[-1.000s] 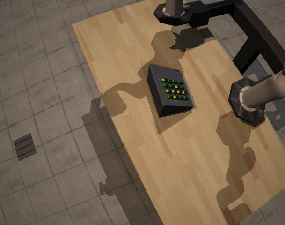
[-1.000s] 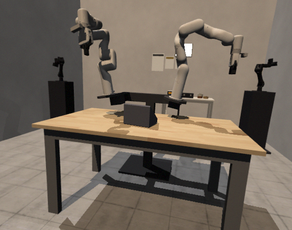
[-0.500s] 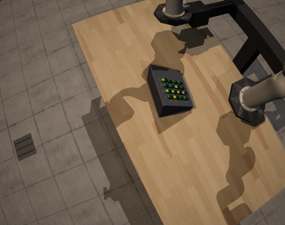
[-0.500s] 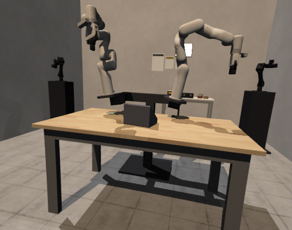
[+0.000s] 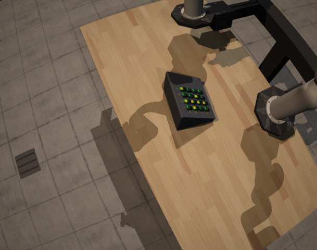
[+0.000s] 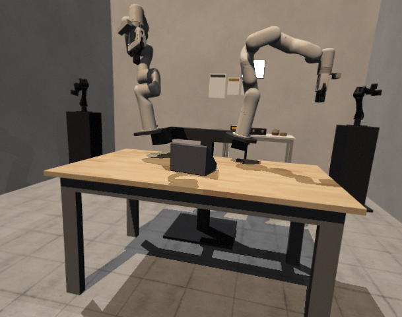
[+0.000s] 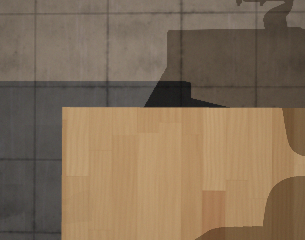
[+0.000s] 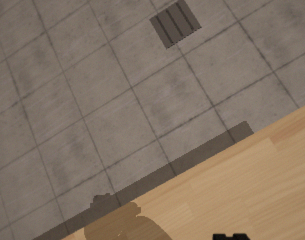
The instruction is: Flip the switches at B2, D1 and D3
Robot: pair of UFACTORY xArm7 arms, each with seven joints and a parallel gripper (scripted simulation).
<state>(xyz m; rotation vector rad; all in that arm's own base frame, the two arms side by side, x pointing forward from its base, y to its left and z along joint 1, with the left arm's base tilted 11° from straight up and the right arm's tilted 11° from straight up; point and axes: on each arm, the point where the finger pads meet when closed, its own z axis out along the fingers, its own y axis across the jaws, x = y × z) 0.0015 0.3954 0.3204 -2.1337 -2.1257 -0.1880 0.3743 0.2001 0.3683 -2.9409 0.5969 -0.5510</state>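
Observation:
Now: right hand 130 mm past the switch B2, 330 mm to the right of it and 460 mm above it. The rest, counted from my right hand: switch A4 (110 mm behind, 260 mm to the left, 440 mm below); switch A3 (110 mm behind, 290 mm to the left, 440 mm below); switch A2 (100 mm behind, 320 mm to the left, 440 mm below).

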